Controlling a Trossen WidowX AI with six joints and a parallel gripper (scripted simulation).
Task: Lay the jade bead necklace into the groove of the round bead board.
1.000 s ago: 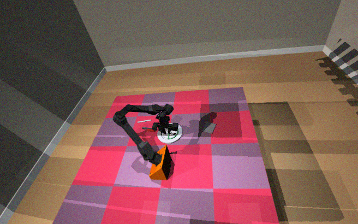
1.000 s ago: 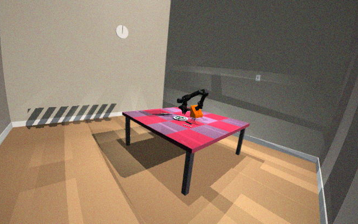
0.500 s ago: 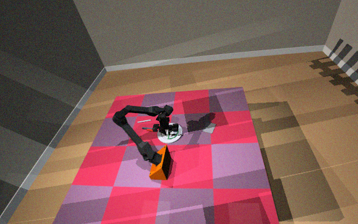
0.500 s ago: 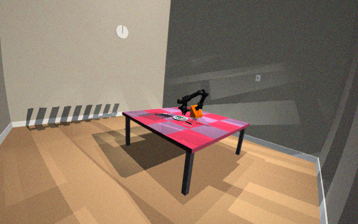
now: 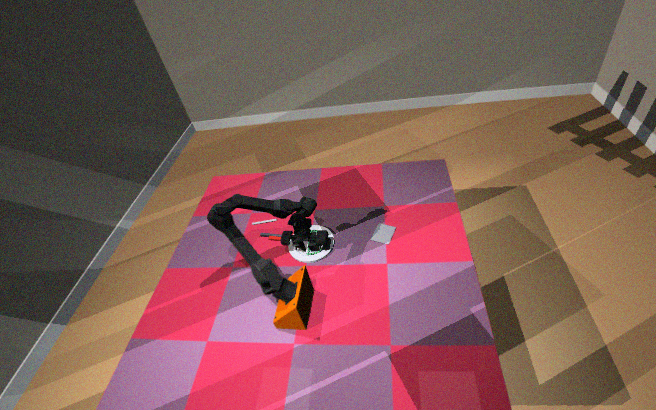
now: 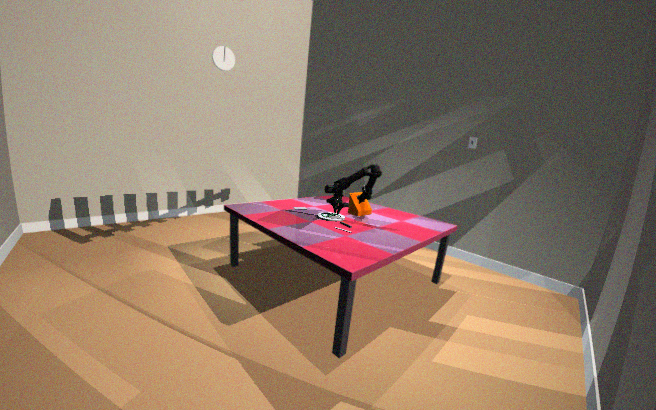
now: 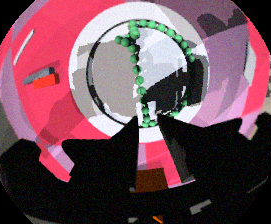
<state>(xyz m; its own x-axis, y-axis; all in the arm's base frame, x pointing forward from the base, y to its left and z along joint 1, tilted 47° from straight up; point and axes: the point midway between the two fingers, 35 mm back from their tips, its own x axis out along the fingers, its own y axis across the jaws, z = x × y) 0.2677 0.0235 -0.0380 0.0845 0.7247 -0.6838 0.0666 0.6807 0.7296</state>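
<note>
The round white bead board lies 5 cm ahead of my gripper tip and 1 cm below it. The rest, counted from my gripper tip: red-handled tool (10 cm ahead, 17 cm to the left, 1 cm below); then flat grey pad (8 cm ahead, 31 cm to the right, 2 cm below); then thin white rod (20 cm ahead, 24 cm to the left, 2 cm below).
</note>
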